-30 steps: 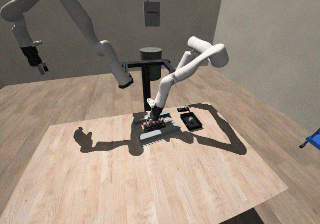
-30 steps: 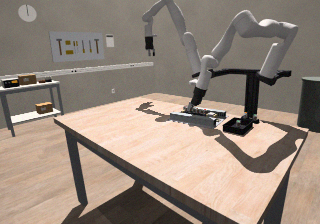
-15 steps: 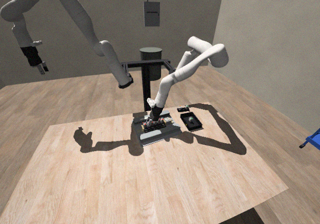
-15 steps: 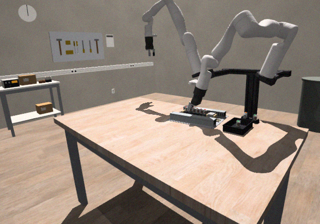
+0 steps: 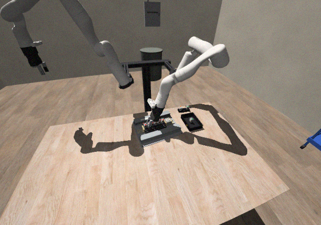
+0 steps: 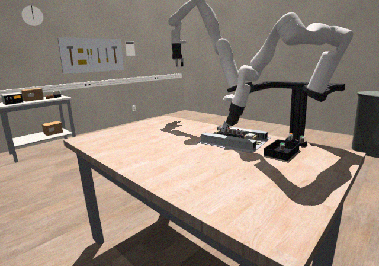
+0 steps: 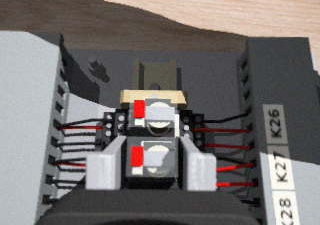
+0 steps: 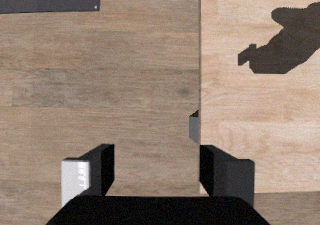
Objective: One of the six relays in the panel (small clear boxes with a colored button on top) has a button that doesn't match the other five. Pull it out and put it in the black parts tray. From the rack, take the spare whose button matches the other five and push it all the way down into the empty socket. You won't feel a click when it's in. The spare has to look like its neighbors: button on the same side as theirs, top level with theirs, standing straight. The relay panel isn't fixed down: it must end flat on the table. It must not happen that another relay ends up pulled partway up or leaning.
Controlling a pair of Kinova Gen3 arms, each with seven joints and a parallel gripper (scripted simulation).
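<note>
Right now the relay panel is 6 cm to the left of my left hand and 4 cm below it. The rest, counted from my left hand: black parts tray (34 cm to the left, 5 cm ahead, 4 cm below); then spare rack (36 cm to the left, 11 cm behind, 5 cm below).
</note>
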